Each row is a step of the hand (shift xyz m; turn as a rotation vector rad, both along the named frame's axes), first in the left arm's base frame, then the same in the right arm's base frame.
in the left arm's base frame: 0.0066 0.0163 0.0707 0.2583 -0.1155 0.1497
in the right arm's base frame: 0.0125 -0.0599 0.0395 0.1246 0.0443 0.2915
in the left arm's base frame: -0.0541 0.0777 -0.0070 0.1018 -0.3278 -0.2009
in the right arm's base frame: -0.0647 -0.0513 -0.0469 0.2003 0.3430 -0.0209
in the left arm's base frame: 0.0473 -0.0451 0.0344 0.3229 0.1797 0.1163
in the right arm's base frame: 0.0473 0.0128 0.0553 -0.1654 -0.0262 0.3493
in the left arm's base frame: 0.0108 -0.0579 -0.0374 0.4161 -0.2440 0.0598
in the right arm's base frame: 0.0357 0.0589 -0.0109 0.1806 0.2395 0.3825
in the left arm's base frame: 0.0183 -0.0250 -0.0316 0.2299 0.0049 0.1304
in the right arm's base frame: 0.0072 0.0437 0.0002 0.0125 -0.0040 0.2640
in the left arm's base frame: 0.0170 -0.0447 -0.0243 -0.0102 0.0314 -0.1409
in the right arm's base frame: 0.0281 0.0457 0.0013 -0.0831 0.0936 -0.0725
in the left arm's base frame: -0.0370 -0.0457 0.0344 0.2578 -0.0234 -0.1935
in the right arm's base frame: 0.0607 -0.0241 -0.0193 -0.0958 0.2765 0.1372
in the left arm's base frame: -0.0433 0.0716 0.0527 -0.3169 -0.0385 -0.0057
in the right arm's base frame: -0.0370 -0.0912 -0.0100 0.0811 -0.1186 -0.2851
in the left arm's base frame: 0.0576 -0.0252 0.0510 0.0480 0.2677 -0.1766
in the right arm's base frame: 0.0343 -0.0043 0.0732 -0.3199 0.0471 -0.0247
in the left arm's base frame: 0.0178 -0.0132 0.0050 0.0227 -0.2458 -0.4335
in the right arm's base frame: 0.0112 0.0095 0.0173 0.0453 0.4573 -0.1940
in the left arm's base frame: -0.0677 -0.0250 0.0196 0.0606 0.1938 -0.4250
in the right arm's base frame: 0.0408 -0.0347 -0.0522 -0.3543 0.2806 -0.1325
